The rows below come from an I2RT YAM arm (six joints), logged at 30 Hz.
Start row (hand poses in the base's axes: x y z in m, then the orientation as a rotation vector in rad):
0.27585 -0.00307 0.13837 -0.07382 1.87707 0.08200
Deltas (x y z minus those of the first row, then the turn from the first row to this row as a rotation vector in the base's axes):
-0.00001 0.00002 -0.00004 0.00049 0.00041 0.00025
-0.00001 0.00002 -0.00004 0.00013 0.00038 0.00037
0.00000 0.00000 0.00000 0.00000 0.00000 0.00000
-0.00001 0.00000 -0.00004 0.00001 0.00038 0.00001
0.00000 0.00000 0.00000 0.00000 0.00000 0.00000
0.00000 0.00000 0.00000 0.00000 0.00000 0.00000
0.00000 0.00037 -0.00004 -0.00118 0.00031 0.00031
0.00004 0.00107 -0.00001 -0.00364 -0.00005 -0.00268
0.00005 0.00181 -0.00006 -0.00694 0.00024 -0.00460
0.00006 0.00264 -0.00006 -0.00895 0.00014 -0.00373
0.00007 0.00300 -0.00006 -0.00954 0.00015 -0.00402
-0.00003 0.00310 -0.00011 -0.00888 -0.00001 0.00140
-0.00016 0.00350 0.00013 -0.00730 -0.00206 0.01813
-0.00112 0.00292 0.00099 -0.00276 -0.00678 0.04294
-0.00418 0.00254 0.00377 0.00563 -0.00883 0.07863
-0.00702 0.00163 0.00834 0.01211 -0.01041 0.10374
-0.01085 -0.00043 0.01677 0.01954 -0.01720 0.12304
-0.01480 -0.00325 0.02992 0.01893 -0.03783 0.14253
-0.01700 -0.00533 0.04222 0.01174 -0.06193 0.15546
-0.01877 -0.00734 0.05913 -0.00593 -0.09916 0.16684
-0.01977 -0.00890 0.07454 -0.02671 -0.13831 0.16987
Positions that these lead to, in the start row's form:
0.27584 -0.00305 0.13833 -0.07371 1.87745 0.08265
0.27584 -0.00305 0.13833 -0.07407 1.87743 0.08240
0.27585 -0.00307 0.13837 -0.07382 1.87707 0.08200
0.27584 -0.00307 0.13833 -0.07381 1.87745 0.08204
0.27585 -0.00307 0.13837 -0.07382 1.87707 0.08200
0.27585 -0.00307 0.13837 -0.07382 1.87707 0.08200
0.27585 -0.00270 0.13833 -0.07491 1.87744 0.08112
0.27589 -0.00200 0.13836 -0.07380 1.87727 0.07674
0.27590 -0.00126 0.13831 -0.07426 1.87777 0.07234
0.27591 -0.00043 0.13831 -0.07646 1.87776 0.07105
0.27592 -0.00007 0.13831 -0.07659 1.87780 0.07030
0.27582 0.00003 0.13826 -0.08123 1.87749 0.07463
0.27569 0.00043 0.13850 -0.09591 1.87491 0.08750
0.27473 -0.00015 0.13936 -0.11619 1.86912 0.10853
0.27167 -0.00053 0.14214 -0.14393 1.86502 0.14075
0.26883 -0.00144 0.14671 -0.16304 1.86168 0.16392
0.26500 -0.00350 0.15514 -0.17609 1.85323 0.18363
0.26105 -0.00632 0.16829 -0.19491 1.83130 0.19495
0.25885 -0.00840 0.18059 -0.21201 1.80667 0.19538
0.25708 -0.01041 0.19750 -0.23464 1.76952 0.18416
0.25608 -0.01197 0.21291 -0.25140 1.73111 0.16446

